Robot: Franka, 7 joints.
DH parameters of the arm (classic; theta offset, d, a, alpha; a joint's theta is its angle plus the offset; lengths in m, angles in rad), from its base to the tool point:
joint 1: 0 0.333 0 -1.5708
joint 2: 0 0 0 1.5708
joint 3: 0 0.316 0.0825 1.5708
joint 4: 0 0 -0.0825 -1.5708
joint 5: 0 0.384 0 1.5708
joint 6: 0 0 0.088 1.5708
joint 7: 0 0.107 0 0
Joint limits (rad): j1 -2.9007..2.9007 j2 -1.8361..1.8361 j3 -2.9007..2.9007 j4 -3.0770..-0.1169 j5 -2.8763..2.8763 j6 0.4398..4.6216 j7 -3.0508..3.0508
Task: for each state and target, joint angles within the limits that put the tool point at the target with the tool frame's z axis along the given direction. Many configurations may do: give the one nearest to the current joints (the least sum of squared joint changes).
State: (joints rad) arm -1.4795 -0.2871 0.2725 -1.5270 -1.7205 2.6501 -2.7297
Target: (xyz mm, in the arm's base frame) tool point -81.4 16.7 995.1 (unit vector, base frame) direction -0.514 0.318 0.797
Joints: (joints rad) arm -2.0745 -1.1148 -0.0977 -1.8566 -2.3961 2.2398 -2.7297
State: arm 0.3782 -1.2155 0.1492 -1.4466 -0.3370 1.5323 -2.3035
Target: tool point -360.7 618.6 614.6 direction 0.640 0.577 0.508
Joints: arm -0.2445 -1.5123 1.1169 -1.3293 -0.2535 2.4092 -2.3035
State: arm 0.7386 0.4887 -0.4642 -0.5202 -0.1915 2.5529 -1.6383
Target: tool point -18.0 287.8 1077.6 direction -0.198 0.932 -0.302
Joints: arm 1.3540 -0.1888 0.1326 -0.7539 0.2984 1.8137 -1.6383
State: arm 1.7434 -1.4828 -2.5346 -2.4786 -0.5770 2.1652 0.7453
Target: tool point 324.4 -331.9 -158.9 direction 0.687 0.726 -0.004
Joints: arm 1.2070 -1.8361 -2.3687 -1.6357 0.1193 2.0955 0.7453
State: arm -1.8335 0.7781 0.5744 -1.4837 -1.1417 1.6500 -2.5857
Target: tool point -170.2 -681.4 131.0 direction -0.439 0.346 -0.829
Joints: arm -2.1008 1.0442 0.5014 -1.2938 -0.9715 1.7559 -2.5857
